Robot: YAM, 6 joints.
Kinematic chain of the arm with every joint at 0, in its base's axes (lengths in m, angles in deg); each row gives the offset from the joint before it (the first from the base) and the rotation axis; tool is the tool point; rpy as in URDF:
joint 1: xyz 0 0 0.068 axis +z
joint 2: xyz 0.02 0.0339 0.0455 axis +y
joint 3: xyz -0.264 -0.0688 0 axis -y
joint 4: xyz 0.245 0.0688 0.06 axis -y
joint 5: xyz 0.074 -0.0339 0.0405 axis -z
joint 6: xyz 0.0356 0 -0.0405 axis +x
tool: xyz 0 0 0 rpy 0 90 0
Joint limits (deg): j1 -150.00..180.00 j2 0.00..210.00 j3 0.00..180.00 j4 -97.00..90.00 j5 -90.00..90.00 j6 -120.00..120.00
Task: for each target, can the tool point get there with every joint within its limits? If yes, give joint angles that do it. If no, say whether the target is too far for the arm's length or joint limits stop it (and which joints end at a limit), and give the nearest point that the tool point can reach.
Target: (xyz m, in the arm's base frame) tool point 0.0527 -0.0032 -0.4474
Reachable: no: joint limits stop it (at a limit: joint 2) | nearest point 0.0982 -0.0060 -0.3477 | short by 0.110 m
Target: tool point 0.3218 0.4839 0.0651
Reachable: yes | joints 54.02 157.92 124.45 -5.07 -42.11 -68.25
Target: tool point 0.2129 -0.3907 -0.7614
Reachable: no: too far | nearest point 0.1632 -0.2995 -0.3683 | short by 0.407 m
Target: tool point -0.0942 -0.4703 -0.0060
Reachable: yes | joints -97.42 163.83 124.74 -66.02 66.48 43.41
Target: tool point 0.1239 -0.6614 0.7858
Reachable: no: too far | nearest point 0.0840 -0.4482 0.5625 | short by 0.311 m
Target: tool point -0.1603 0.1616 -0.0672
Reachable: yes | joints 143.44 161.63 66.23 -74.70 74.65 -70.94
